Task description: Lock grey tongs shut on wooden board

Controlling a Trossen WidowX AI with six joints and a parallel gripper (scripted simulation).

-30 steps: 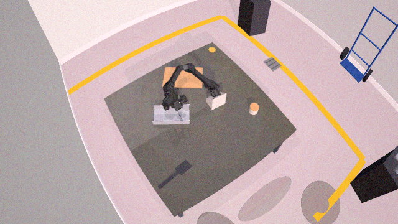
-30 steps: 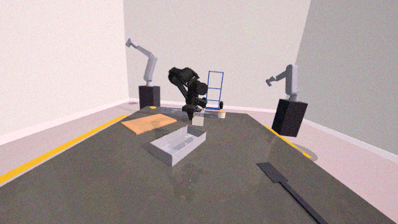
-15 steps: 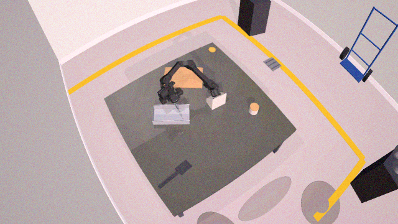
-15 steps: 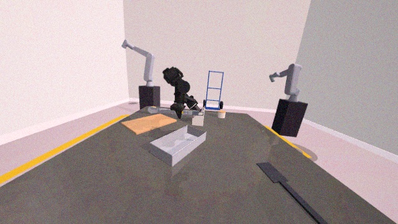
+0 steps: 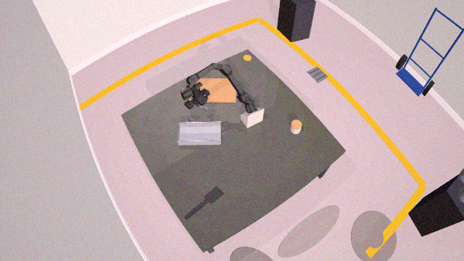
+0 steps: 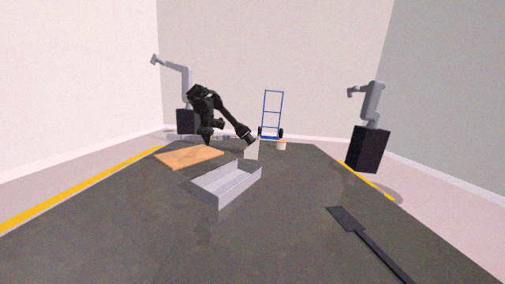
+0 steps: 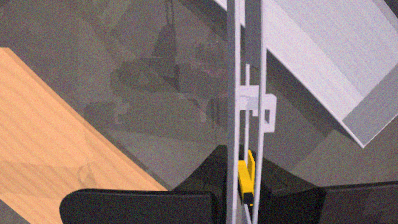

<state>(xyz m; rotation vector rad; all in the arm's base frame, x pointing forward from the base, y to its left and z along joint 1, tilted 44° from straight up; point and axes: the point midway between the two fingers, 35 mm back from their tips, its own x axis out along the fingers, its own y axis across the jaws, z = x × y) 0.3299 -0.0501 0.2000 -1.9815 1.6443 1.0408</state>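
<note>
The yellow slider lies 4 cm above my gripper tip and 1 cm to the left of it. Round my gripper tip: black spatula 61 cm to the left, 24 cm ahead, 15 cm below; wooden board 20 cm to the right, 20 cm behind, 15 cm below; roasting tin 13 cm to the left, 13 cm below, 6 cm ahead.
</note>
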